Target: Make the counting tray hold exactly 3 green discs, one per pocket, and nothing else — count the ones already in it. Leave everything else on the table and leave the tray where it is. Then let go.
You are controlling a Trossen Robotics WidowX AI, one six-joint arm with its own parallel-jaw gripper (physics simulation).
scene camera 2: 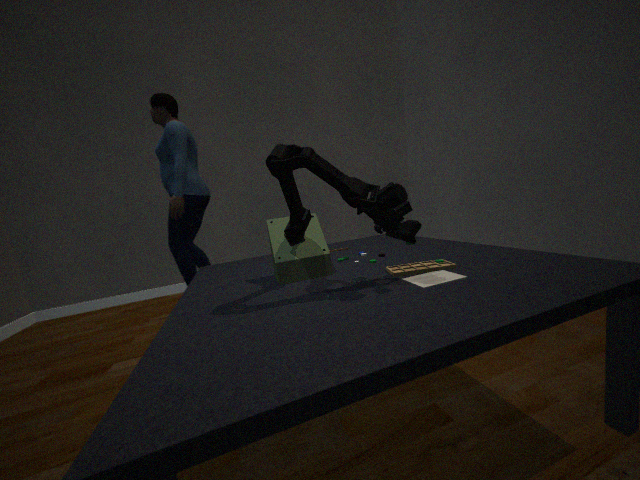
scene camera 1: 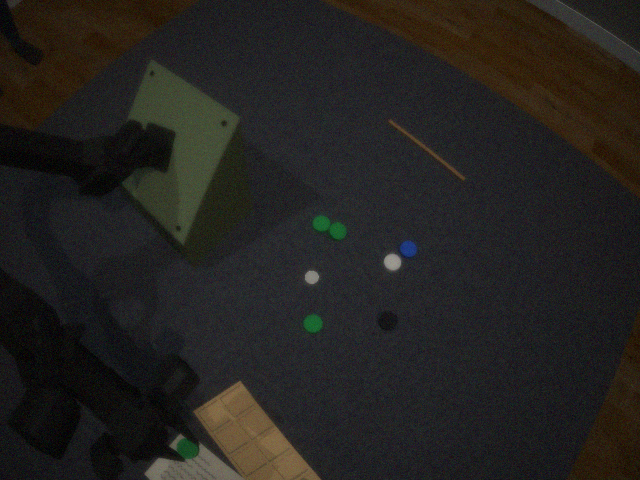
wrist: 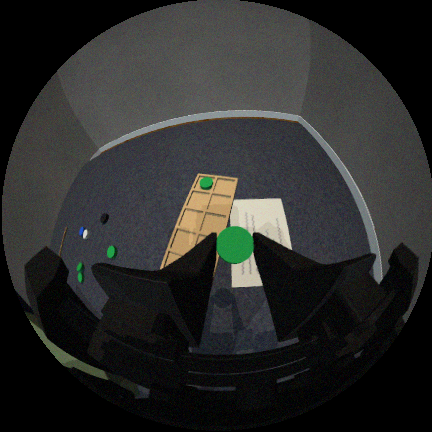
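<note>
The tan counting tray point(scene camera 1: 261, 436) point(scene camera 2: 408, 268) point(wrist: 199, 200) has two columns of pockets. One green disc point(scene camera 2: 439, 260) point(wrist: 206, 183) lies in a corner pocket at its far end; the tray's near end is partly hidden in the wrist view. My gripper point(scene camera 1: 187, 449) point(scene camera 2: 413, 238) point(wrist: 234, 237) is shut on another green disc and holds it above the paper, beside the tray. Loose on the table are a green disc point(scene camera 1: 312, 323) point(wrist: 111, 251) and two touching ones, a green disc point(scene camera 1: 321, 223) and a green disc point(scene camera 1: 338, 230).
A blue disc point(scene camera 1: 408, 248) touches a white disc point(scene camera 1: 392, 261). A smaller white disc point(scene camera 1: 311, 277), a black disc point(scene camera 1: 387, 320) and a thin orange stick point(scene camera 1: 426, 149) lie around. Printed paper point(scene camera 2: 434, 279) point(wrist: 272, 220) lies beside the tray. A pale green block point(scene camera 1: 206, 118) stands by the arm's base.
</note>
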